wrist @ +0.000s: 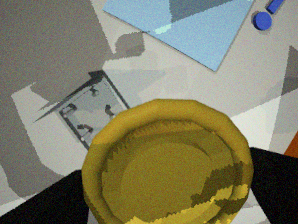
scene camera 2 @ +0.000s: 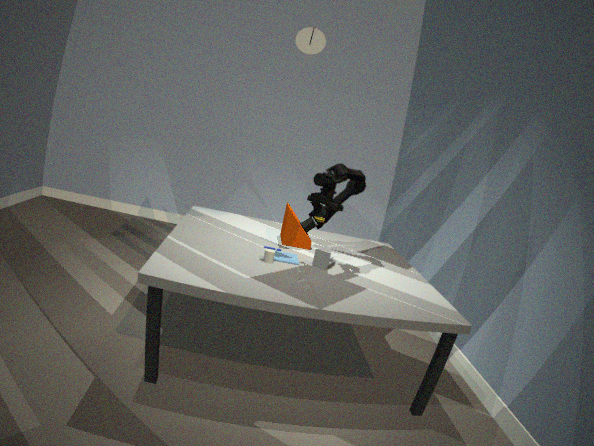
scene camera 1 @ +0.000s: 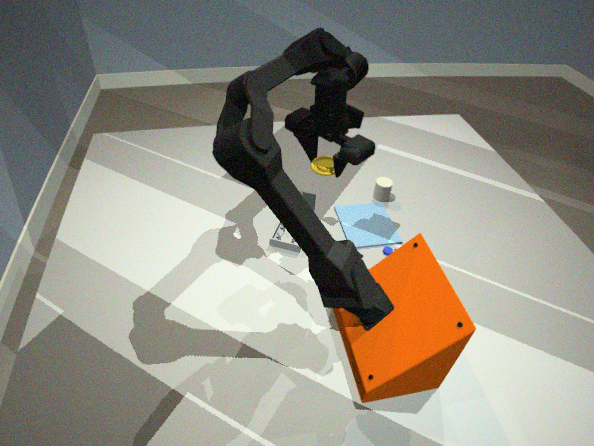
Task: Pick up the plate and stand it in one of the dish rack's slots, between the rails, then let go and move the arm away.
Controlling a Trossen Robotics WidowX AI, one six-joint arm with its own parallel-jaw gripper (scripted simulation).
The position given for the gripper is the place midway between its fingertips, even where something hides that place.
The gripper (scene camera 1: 325, 169) holds a yellow plate (wrist: 162, 154). Further things: a grey dish rack (wrist: 87, 105) and a light blue mat (scene camera 1: 367, 225).
The gripper is seen too in the wrist view (wrist: 166, 170).
